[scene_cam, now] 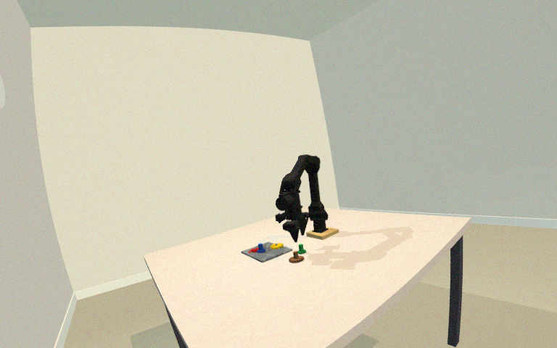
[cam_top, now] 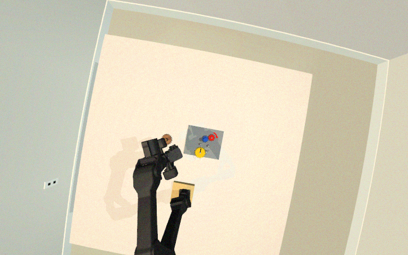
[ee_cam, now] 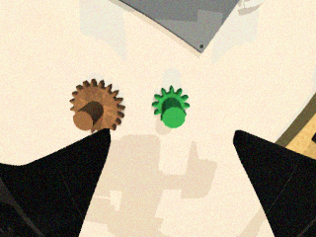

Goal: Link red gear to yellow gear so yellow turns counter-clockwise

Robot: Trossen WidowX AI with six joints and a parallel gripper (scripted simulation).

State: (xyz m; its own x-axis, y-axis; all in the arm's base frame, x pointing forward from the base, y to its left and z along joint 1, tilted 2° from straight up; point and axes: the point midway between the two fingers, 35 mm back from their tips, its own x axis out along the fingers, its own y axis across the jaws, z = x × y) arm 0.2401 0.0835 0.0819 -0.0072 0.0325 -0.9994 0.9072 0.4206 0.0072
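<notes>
The green gear lies 50 mm below my gripper tip. Round my gripper tip: brown gear: 70 mm ahead, 40 mm to the left, 50 mm below; then yellow gear: 10 mm ahead, 160 mm to the right, 50 mm below; then blue gear: 90 mm ahead, 180 mm to the right, 50 mm below.
</notes>
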